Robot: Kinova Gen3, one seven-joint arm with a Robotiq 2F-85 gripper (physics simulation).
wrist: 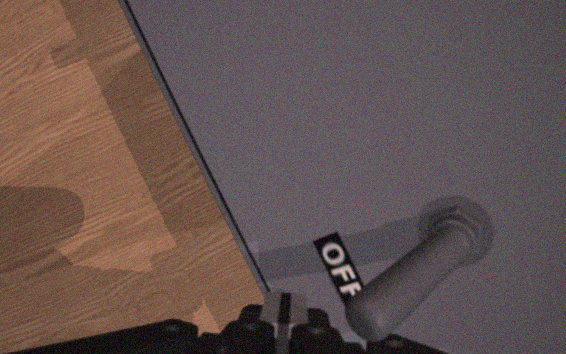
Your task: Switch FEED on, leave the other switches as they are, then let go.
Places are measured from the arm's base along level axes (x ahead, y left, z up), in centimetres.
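Pixels of known places: gripper, fingertip midpoint: (284, 321).
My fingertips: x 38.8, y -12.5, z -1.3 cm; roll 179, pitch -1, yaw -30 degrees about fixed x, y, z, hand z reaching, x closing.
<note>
For each thing: its top centre in the pictures, then the offset to it from my fingertips. "spot": a spot on its surface instead. Level surfaces: height alone.
- grey toggle switch lever, surface spot: (407, 280) spot: dx +3.8, dy +1.0, dz +5.1 cm
- grey panel, surface spot: (350, 125) spot: dx +4.8, dy +5.0, dz +1.5 cm
- black OFF label, surface spot: (340, 267) spot: dx +2.5, dy +0.9, dz +0.3 cm
- wooden table top, surface height: dz -7.4 cm
A grey toggle switch lever (407, 280) stands on the grey panel (350, 125), at the lower right of the wrist view. Its tip leans toward a black OFF label (340, 267) and covers part of it; its round base (457, 225) is farther right. The FEED name and an ON label do not show in this view. My gripper (284, 321) is shut and empty at the bottom of the view, close to the panel's edge, left of the lever's tip. A gap shows between the fingertips and the lever in the view; their height over the panel is hard to tell.
A wooden table top (40, 150) lies left of the panel's dark straight edge (180, 117), which runs slanting from the upper left to the fingertips. Shadows fall on the wood and across the panel beside the lever.
</note>
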